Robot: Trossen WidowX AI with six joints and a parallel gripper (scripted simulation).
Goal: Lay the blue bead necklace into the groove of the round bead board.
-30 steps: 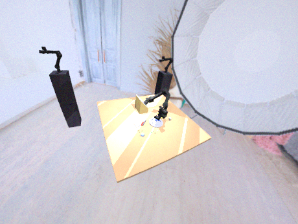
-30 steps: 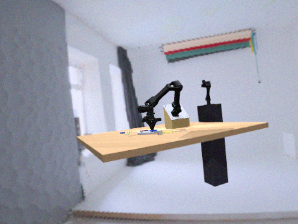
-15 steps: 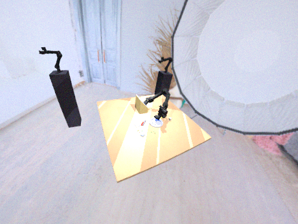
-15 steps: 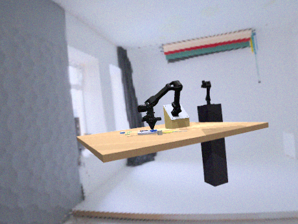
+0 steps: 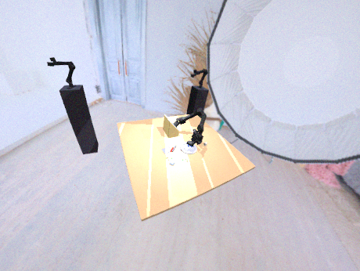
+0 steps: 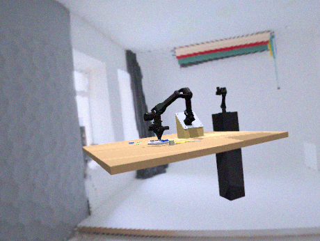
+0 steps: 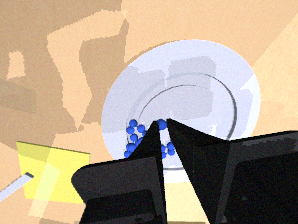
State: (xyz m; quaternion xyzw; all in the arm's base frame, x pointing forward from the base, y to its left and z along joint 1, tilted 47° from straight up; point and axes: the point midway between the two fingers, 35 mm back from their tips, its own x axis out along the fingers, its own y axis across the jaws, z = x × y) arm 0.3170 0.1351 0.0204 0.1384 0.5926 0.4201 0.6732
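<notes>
The round bead board is 20 mm behind my gripper tip, 40 mm to the right of it and 20 mm below it. Also, from my gripper tip: yellow flat piece 140 mm behind, 120 mm to the left, 30 mm below; then red-and-grey object 40 mm behind, 220 mm to the right, 30 mm below; then white cylinder 10 mm behind, 200 mm to the left, 10 mm below.
</notes>
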